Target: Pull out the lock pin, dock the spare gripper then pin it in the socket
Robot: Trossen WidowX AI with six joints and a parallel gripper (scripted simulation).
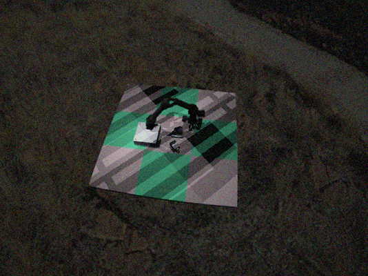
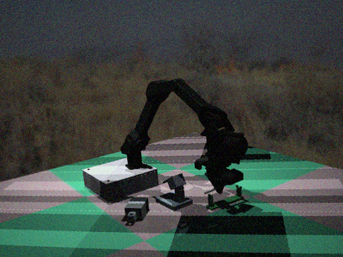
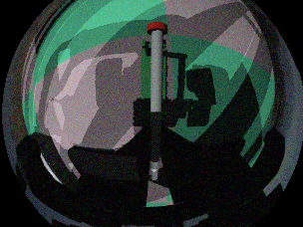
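Right now my gripper tip is 20 mm to the right of the green cradle and 20 mm above it. From my gripper tip the other things lie so: spare gripper (270 mm to the right, 70 mm behind, 20 mm below); mount socket (120 mm to the right, 100 mm behind, 10 mm above).
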